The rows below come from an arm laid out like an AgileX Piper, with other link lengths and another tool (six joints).
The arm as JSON. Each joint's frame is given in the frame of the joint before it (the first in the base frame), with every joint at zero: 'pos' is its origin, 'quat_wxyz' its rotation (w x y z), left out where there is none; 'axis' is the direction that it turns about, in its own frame. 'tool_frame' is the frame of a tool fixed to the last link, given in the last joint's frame.
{
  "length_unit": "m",
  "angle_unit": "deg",
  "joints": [
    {
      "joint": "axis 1",
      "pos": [
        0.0,
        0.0,
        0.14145
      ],
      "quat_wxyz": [
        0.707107,
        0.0,
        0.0,
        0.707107
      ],
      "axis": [
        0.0,
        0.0,
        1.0
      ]
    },
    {
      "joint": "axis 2",
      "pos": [
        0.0,
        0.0,
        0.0
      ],
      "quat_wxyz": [
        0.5,
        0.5,
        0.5,
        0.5
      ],
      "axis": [
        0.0,
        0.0,
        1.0
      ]
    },
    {
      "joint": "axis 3",
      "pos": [
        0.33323,
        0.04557,
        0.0
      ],
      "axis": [
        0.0,
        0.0,
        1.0
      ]
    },
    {
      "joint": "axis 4",
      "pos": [
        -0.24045,
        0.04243,
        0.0
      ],
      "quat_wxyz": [
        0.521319,
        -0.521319,
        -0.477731,
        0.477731
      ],
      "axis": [
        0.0,
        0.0,
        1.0
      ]
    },
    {
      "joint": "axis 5",
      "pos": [
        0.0,
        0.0,
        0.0
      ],
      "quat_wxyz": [
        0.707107,
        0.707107,
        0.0,
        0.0
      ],
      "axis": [
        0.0,
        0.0,
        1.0
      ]
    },
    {
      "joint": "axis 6",
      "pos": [
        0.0,
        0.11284,
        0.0
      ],
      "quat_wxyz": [
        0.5,
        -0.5,
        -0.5,
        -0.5
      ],
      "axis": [
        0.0,
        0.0,
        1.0
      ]
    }
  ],
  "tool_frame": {
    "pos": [
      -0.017,
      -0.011,
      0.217
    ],
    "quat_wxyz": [
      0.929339,
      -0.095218,
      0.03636,
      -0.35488
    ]
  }
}
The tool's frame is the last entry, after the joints.
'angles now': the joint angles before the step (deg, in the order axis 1, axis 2, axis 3, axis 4, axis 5, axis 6). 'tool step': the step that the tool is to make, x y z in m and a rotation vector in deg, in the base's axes. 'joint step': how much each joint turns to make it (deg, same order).
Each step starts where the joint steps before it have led.
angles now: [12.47, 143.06, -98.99, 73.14, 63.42, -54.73]
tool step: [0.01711, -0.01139, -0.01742, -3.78, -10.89, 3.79]
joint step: [0.08, 0.00, 0.01, -2.12, -3.92, -10.30]
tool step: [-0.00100, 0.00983, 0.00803, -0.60, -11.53, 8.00]
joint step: [1.21, -0.95, 0.00, -0.44, -0.21, -12.39]
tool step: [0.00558, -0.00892, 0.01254, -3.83, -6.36, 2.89]
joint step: [0.52, -3.23, -0.02, -4.77, -1.88, -1.65]
